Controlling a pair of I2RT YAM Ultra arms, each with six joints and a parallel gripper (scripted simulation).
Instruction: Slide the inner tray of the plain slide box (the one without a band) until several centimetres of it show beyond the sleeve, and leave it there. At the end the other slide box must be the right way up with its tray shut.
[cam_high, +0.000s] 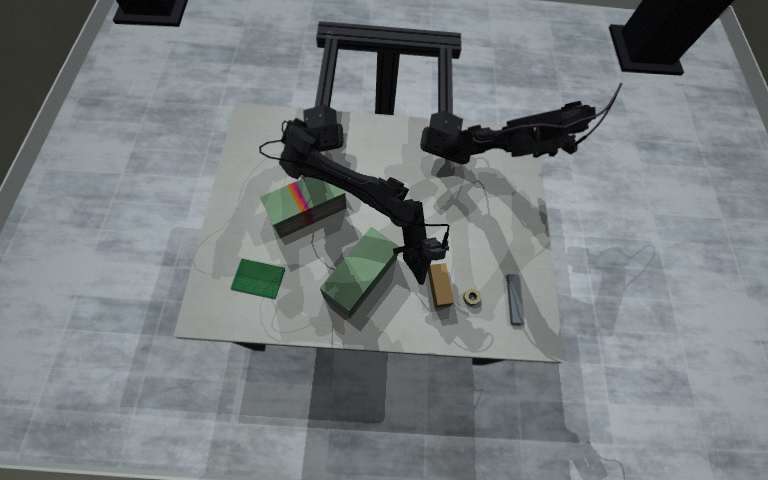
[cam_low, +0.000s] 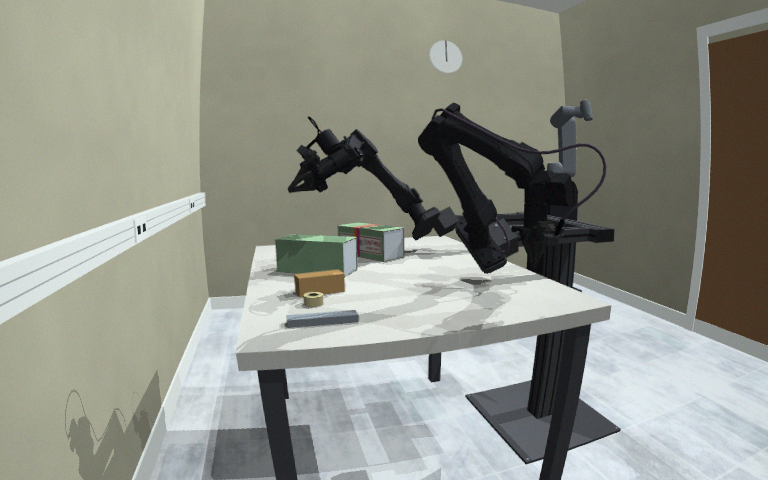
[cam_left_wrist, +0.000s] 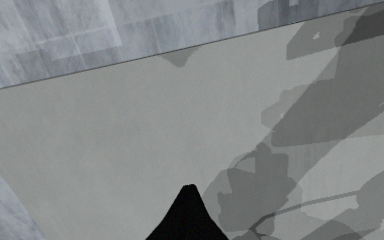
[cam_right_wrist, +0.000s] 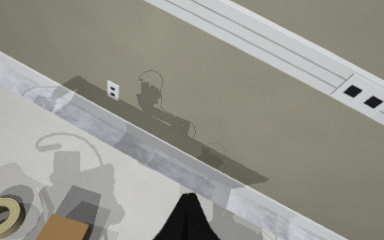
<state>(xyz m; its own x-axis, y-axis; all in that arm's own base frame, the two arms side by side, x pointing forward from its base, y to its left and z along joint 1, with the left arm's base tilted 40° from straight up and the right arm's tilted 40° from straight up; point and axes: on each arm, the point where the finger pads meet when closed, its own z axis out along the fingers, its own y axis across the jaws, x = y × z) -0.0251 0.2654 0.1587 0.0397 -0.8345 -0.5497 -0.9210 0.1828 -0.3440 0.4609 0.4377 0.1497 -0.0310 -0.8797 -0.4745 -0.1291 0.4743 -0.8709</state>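
My left hand is 460 mm short of the orange block, 340 mm to the left of it and 80 mm above it. From my left hand the other things lie so: grey bar 490 mm ahead, 90 mm to the right, 100 mm below.
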